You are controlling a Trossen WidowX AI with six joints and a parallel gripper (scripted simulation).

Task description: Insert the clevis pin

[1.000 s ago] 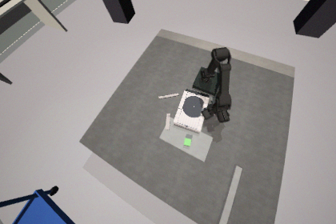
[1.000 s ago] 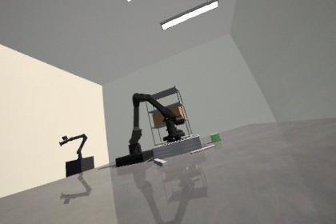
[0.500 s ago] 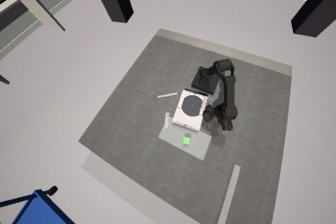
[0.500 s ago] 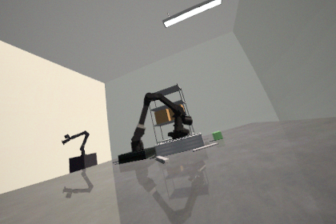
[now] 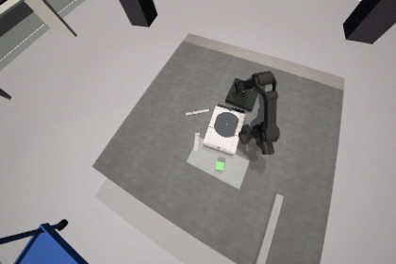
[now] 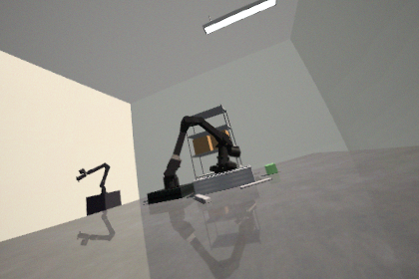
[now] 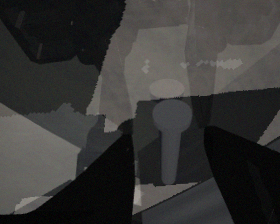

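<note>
The dark aluminium disc lies 14 cm to the right of my gripper tip, 5 cm above it and 1 cm ahead of it. The rest, counted from my gripper tip: steel tray (15 cm to the right, 4 cm ahead, 4 cm above); then green block (25 cm ahead, 12 cm to the right, 2 cm above); then steel clevis pin (1 cm to the right, 1 cm behind).
</note>
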